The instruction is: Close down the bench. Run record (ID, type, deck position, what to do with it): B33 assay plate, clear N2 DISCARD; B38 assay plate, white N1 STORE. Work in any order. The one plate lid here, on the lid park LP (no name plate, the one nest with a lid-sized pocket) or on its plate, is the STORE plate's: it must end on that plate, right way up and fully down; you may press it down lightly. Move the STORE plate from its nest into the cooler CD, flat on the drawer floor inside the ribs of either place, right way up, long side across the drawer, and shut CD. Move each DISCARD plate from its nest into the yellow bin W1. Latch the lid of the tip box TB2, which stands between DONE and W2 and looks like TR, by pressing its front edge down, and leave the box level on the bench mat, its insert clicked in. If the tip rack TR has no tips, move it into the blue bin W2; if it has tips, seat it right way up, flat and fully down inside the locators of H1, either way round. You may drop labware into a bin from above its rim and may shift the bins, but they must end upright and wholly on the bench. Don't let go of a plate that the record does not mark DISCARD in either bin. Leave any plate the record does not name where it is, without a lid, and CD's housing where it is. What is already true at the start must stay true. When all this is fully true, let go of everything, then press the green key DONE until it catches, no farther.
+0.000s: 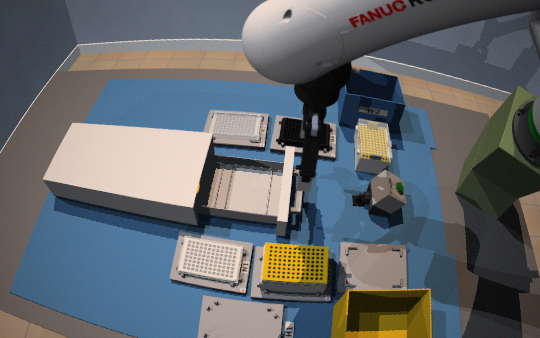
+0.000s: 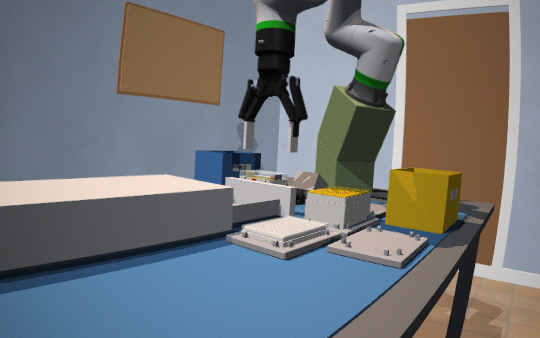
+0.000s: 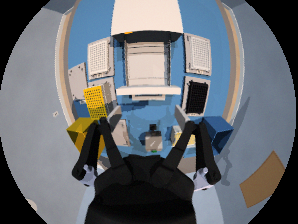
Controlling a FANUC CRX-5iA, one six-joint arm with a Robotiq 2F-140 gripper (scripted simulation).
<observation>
In view: my gripper (image 2: 269, 150), a cooler CD (image 2: 59, 221), a tip rack TR (image 1: 286, 268), a yellow bin W1 (image 2: 422, 199), a blue bin W2 (image 1: 351, 106), a black plate (image 1: 288, 124), a tip box TB2 (image 1: 372, 143) and a nest H1 (image 2: 367, 246).
The cooler CD is seen too in image 1 (image 1: 157, 173). The tip rack TR also shows in image 2 (image 2: 332, 205) and in image 3 (image 3: 98, 98). The blue bin W2 also shows in image 2 (image 2: 212, 167) and in image 3 (image 3: 214, 124). Image 2 does not show the black plate, which is hidden by the cooler CD.
</observation>
